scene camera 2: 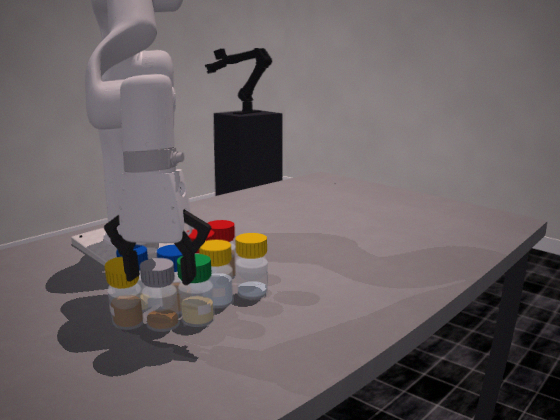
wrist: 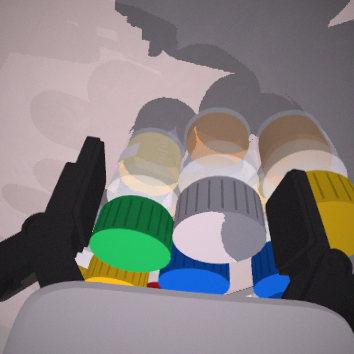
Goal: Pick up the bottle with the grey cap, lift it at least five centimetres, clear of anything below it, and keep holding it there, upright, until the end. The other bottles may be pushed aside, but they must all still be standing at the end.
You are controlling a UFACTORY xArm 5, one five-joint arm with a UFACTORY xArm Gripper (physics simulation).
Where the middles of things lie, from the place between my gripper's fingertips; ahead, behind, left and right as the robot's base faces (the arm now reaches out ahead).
Scene:
I see the grey-capped bottle (scene camera 2: 160, 301) 50 mm below my hand, 50 mm behind it and 10 mm to the left of it. Round my hand: blue-capped bottle (wrist: 266, 281) 130 mm behind, 50 mm below; dark-yellow-capped bottle (scene camera 2: 125, 298) 80 mm behind, 40 mm to the right, 40 mm below; green-capped bottle (scene camera 2: 196, 299) 70 mm to the left, 50 mm below, 30 mm behind.

